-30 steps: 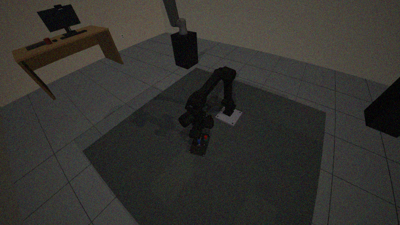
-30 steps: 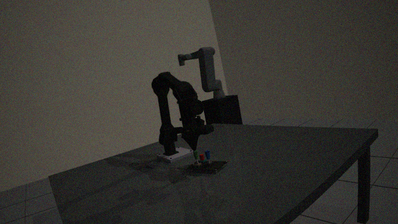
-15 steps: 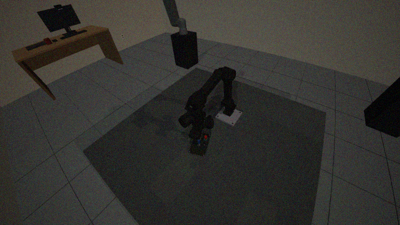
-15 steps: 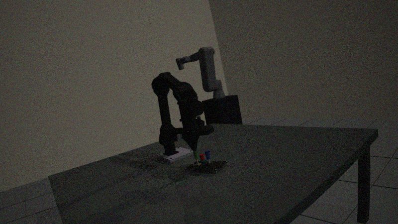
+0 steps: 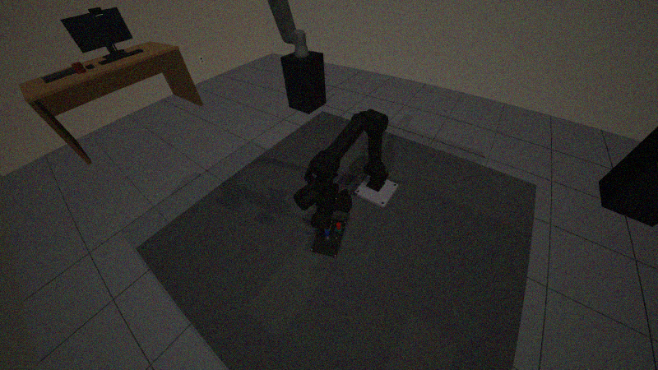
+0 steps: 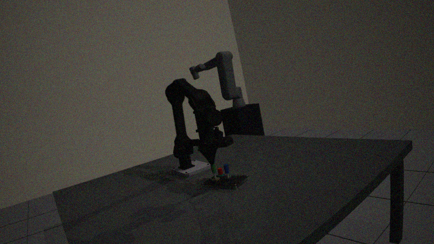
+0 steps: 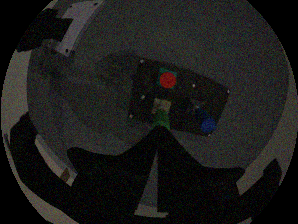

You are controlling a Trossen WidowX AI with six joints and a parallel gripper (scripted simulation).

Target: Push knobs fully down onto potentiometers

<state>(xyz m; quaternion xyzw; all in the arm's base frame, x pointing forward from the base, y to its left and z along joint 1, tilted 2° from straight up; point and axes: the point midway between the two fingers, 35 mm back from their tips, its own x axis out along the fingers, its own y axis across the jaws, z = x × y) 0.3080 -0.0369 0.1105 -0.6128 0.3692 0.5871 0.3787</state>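
My gripper tip is 2 cm above the green knob. Also, from my gripper tip: blue knob (4 cm ahead, 3 cm to the left, 2 cm below).
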